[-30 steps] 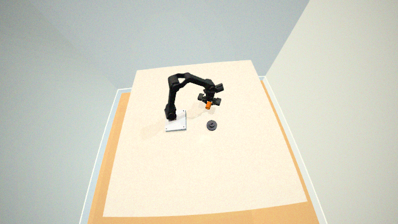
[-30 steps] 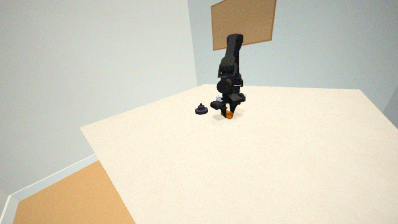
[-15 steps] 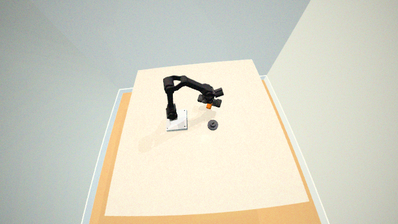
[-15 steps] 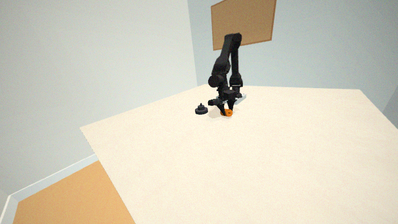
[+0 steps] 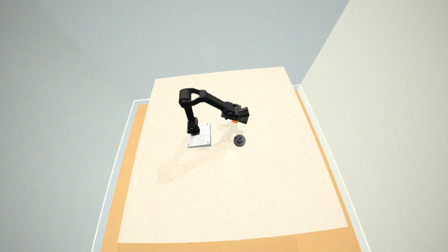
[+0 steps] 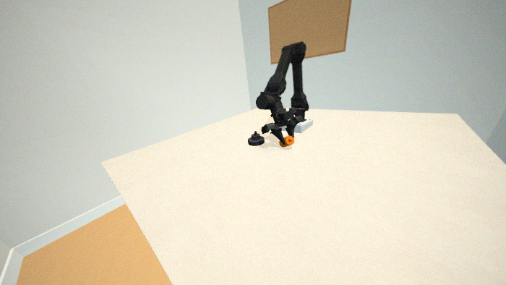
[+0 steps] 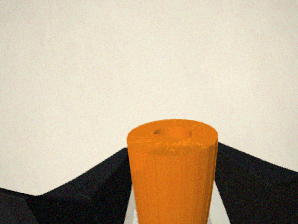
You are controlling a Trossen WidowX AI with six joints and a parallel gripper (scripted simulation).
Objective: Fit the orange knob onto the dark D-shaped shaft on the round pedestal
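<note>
My gripper tip is now 2 cm past the dark round pedestal and 18 cm to the left of it. The rest, counted from my gripper tip: orange knob 1 cm behind, 2 cm to the right.
</note>
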